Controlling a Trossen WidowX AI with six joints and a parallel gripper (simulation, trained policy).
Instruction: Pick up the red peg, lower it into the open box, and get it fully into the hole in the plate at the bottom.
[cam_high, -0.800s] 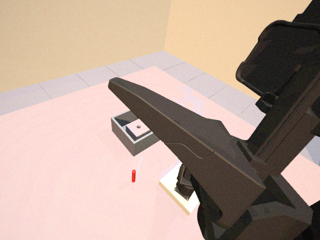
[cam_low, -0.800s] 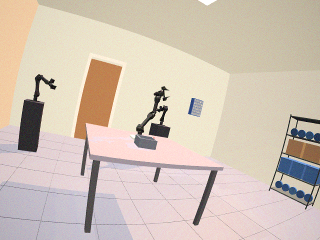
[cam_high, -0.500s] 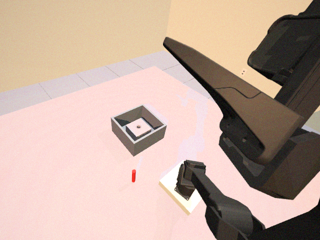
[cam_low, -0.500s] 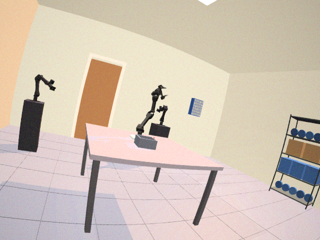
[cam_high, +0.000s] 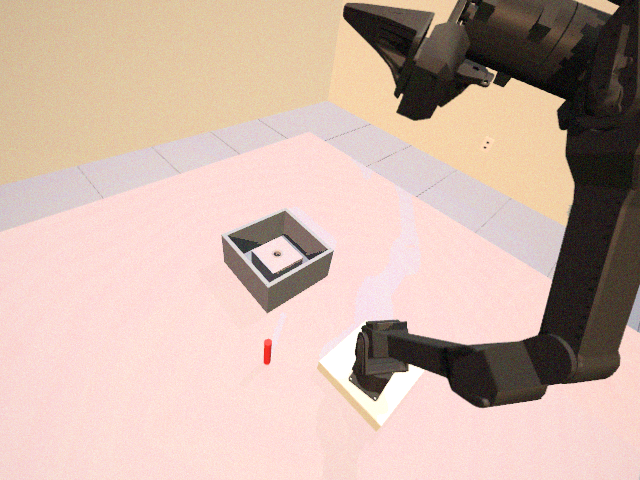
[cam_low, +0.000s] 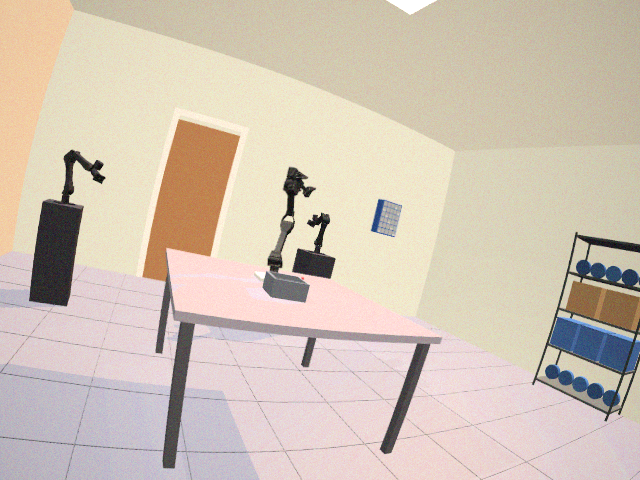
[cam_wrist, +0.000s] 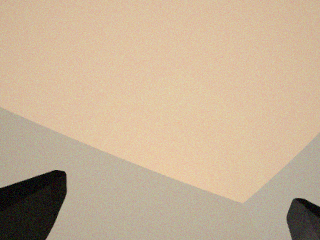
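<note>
Right now the red peg is 2 cm ahead of my gripper tip, 8 cm to the left of it and 58 cm below it. The rest, counted from my gripper tip: grey box 17 cm ahead, 11 cm to the right, 59 cm below; then pale plate 17 cm ahead, 11 cm to the right, 58 cm below.
</note>
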